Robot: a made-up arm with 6 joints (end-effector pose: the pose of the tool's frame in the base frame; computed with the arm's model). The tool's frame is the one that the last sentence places.
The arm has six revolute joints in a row. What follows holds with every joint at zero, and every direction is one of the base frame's. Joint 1 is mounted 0.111 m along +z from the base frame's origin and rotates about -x. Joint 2 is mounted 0.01 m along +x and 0.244 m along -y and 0.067 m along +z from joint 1 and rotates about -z. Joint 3 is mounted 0.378 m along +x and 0.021 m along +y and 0.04 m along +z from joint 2 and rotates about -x. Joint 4 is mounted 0.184 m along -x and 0.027 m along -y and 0.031 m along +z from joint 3 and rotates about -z. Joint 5 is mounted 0.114 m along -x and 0.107 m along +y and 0.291 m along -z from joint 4 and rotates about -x. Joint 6 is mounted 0.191 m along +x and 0.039 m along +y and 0.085 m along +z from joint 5 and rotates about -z. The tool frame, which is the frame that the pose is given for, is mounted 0.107 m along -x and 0.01 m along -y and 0.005 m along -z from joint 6; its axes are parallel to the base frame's.
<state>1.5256 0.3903 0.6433 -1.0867 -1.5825 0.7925</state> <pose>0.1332 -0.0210 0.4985 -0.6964 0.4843 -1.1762</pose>
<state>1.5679 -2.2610 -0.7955 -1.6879 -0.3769 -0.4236</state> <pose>-0.1678 -0.0635 0.3306 -1.8732 -1.8115 -1.0204</pose>
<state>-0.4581 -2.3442 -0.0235 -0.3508 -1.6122 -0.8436</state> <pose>-0.1510 -0.0234 -0.1276 -1.0922 -1.1354 -2.1540</pose>
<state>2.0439 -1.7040 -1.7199 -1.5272 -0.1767 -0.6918</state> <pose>-0.2166 0.1611 0.1808 1.5947 1.0191 1.0163</pose>
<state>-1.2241 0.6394 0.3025 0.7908 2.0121 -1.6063</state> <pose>0.3380 -0.0401 -0.3881 0.4276 1.8909 1.1700</pose>
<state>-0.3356 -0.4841 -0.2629 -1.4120 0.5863 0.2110</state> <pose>-0.0173 -0.1489 -0.0616 0.1970 -0.9143 1.4250</pose>
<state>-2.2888 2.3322 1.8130 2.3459 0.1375 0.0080</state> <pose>-0.3069 0.0596 -0.3477 -1.8295 0.9975 -0.3943</pose>
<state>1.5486 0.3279 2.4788 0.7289 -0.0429 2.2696</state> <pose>0.3955 0.2006 0.6262 0.4023 2.5448 -1.1317</pose>
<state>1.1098 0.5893 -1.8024 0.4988 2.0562 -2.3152</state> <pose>0.5107 0.0950 0.4464 -0.2606 1.2605 1.3743</pose>
